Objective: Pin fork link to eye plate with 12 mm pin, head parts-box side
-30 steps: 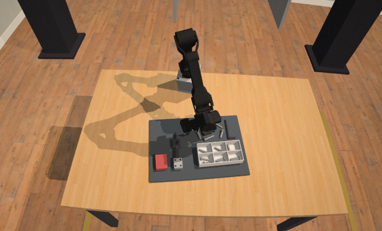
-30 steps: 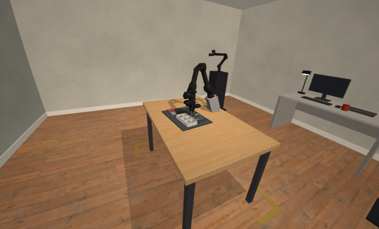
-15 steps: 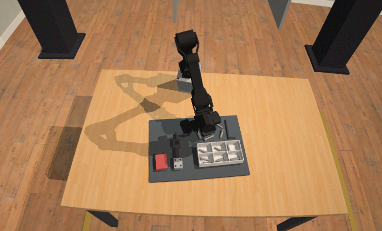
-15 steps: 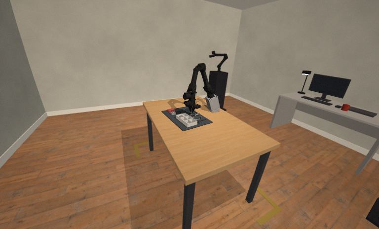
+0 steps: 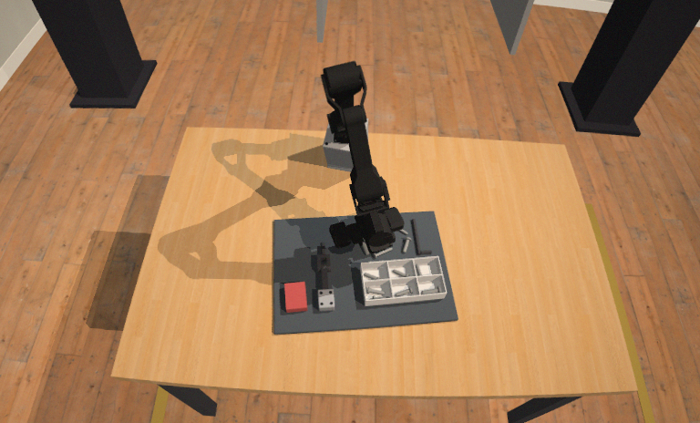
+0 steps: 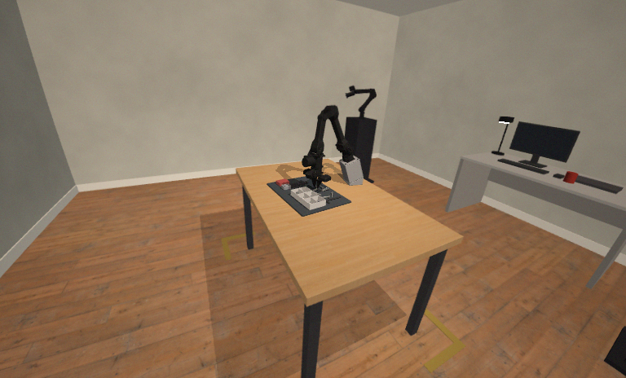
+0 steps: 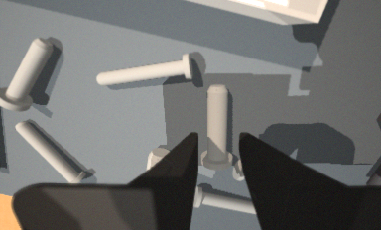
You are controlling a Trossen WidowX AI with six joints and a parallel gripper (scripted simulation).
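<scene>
Now: hand 50 mm above the pale pin. Also, from my hand: dark eye plate bar: 100 mm to the right, 90 mm ahead, 40 mm below; long black bar: 160 mm to the left, 50 mm below, 20 mm behind; white parts box: 110 mm ahead, 100 mm to the left, 50 mm below.
</scene>
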